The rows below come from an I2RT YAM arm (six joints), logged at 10 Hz.
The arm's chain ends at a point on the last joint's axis. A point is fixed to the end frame.
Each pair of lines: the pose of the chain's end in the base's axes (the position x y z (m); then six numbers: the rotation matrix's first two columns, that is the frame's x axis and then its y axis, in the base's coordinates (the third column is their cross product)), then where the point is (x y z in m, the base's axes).
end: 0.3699 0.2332 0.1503 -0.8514 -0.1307 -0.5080 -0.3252 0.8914 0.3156
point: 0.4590 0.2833 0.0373
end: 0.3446 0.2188 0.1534 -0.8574 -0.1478 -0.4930 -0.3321 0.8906 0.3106
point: 0.4313 0.2688 0.0384
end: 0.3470 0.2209 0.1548 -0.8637 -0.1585 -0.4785 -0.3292 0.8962 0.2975
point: 0.4320 0.2687 0.0377
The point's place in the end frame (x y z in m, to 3 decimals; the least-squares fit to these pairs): -0.025 -0.020 0.149
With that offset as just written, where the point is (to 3 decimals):
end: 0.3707 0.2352 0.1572 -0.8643 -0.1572 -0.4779 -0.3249 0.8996 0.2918
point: 0.456 0.282 0.040
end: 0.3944 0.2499 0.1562 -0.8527 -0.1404 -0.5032 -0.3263 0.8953 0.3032
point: 0.483 0.298 0.042
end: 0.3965 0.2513 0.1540 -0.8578 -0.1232 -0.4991 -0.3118 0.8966 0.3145
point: 0.485 0.300 0.040
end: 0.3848 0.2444 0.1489 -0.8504 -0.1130 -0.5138 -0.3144 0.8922 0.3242
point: 0.475 0.295 0.037
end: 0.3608 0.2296 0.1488 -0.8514 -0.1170 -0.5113 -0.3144 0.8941 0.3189
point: 0.451 0.279 0.036
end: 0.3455 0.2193 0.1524 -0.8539 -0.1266 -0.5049 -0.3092 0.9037 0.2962
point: 0.435 0.265 0.038
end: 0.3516 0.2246 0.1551 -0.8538 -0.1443 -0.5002 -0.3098 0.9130 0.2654
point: 0.441 0.267 0.039
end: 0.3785 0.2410 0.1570 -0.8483 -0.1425 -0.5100 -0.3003 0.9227 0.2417
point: 0.471 0.279 0.042
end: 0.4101 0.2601 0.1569 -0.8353 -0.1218 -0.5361 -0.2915 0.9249 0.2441
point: 0.506 0.298 0.045
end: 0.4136 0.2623 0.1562 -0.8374 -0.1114 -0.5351 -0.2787 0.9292 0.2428
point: 0.510 0.299 0.044
